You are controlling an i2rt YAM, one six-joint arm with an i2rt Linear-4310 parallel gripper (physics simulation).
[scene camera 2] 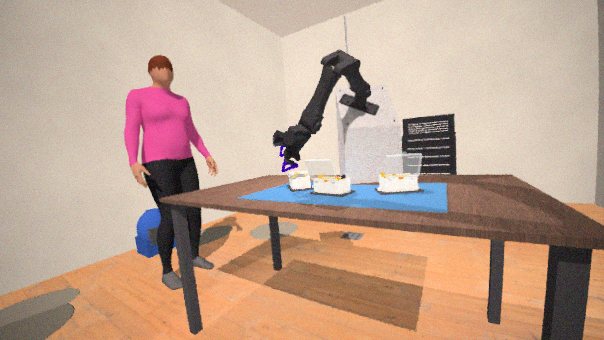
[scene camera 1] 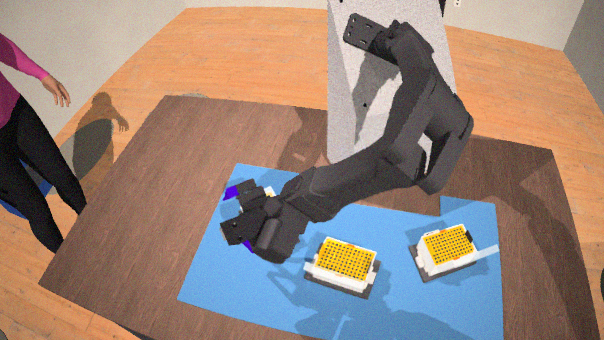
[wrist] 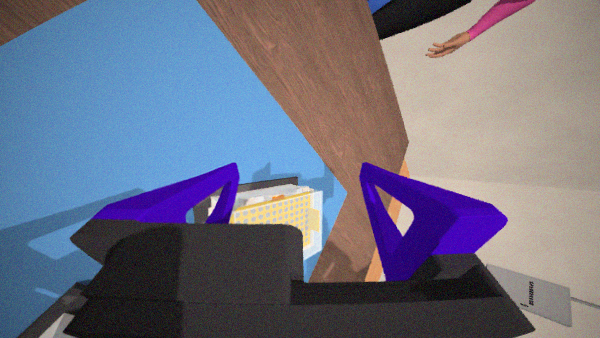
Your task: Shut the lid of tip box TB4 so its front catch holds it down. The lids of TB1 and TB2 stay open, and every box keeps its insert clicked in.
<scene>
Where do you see a clear lid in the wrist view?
At 303,210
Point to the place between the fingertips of my gripper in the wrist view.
299,169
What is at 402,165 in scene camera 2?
A clear lid.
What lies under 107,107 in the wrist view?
A blue mat.
</scene>
